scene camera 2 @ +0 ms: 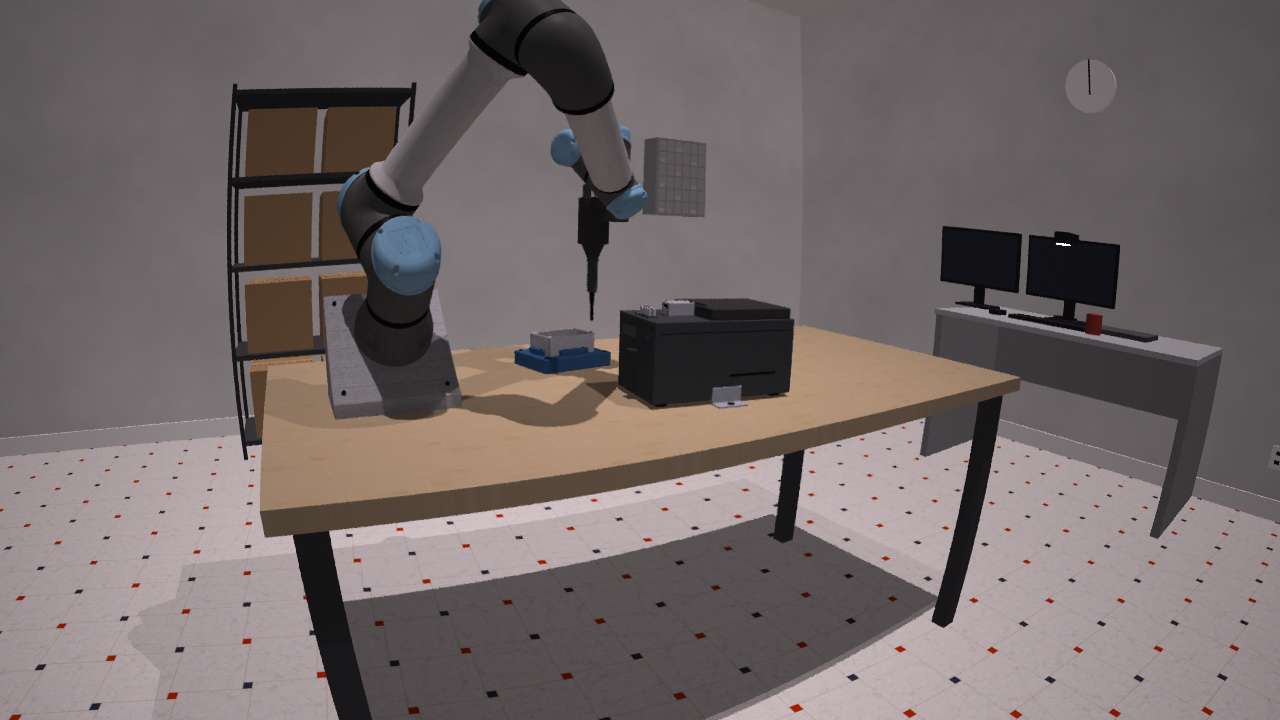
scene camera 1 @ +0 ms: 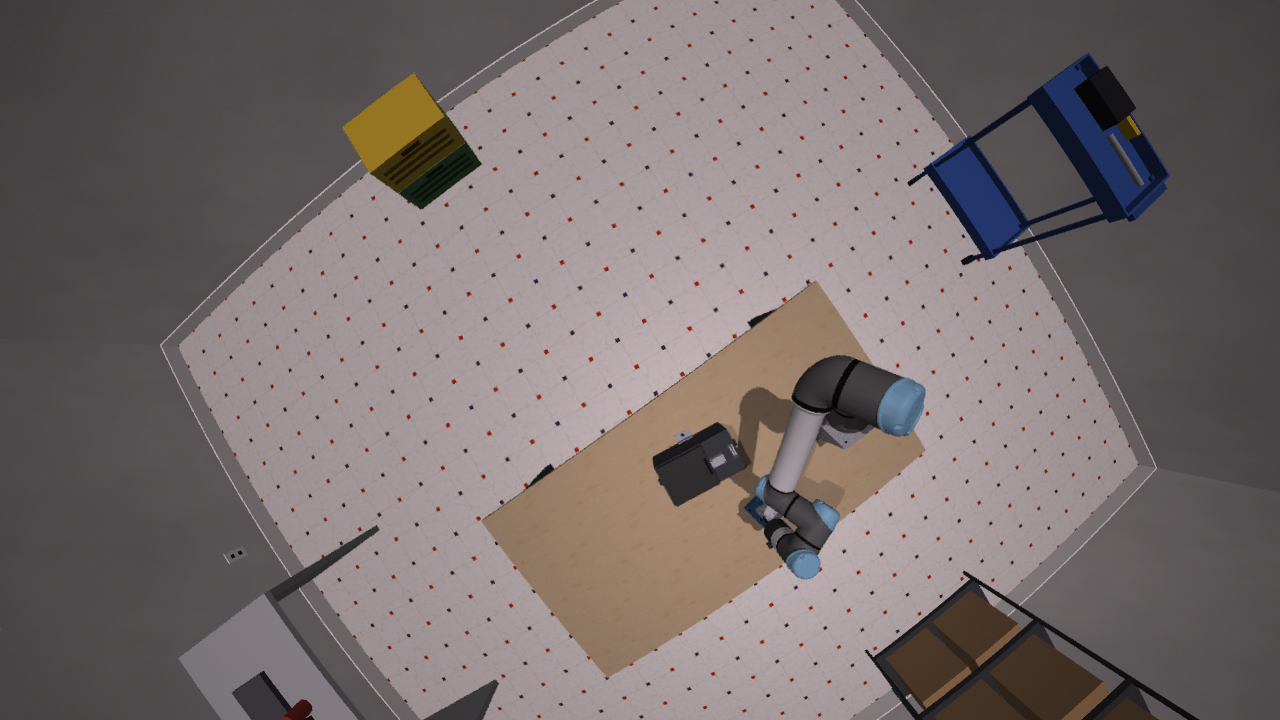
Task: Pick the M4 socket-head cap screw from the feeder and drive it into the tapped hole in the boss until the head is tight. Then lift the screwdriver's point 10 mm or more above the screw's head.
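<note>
My screwdriver point(scene camera 2: 591, 317) points straight down, its thin tip a little above the right end of a grey open-topped housing point(scene camera 2: 562, 342). The housing sits in a blue tray point(scene camera 2: 562, 360) point(scene camera 1: 754, 509); in scene camera 1 the wrist partly covers both. The black feeder point(scene camera 2: 716, 360) point(scene camera 1: 691, 474) stands beside the tray, with a small light block point(scene camera 2: 677, 308) on its top. The M4 screw, the boss and its tapped hole are too small to make out. Whether a screw is on the tip cannot be told.
The arm's base stands on a grey mount point(scene camera 2: 393, 398) on the wooden table point(scene camera 2: 537, 456) point(scene camera 1: 572, 573). A small metal bracket point(scene camera 2: 728, 398) point(scene camera 1: 683, 436) is at the feeder's side. A shelf rack point(scene camera 2: 324, 181), a desk point(scene camera 2: 1074, 333) and a blue cart point(scene camera 1: 977, 201) stand away from the table.
</note>
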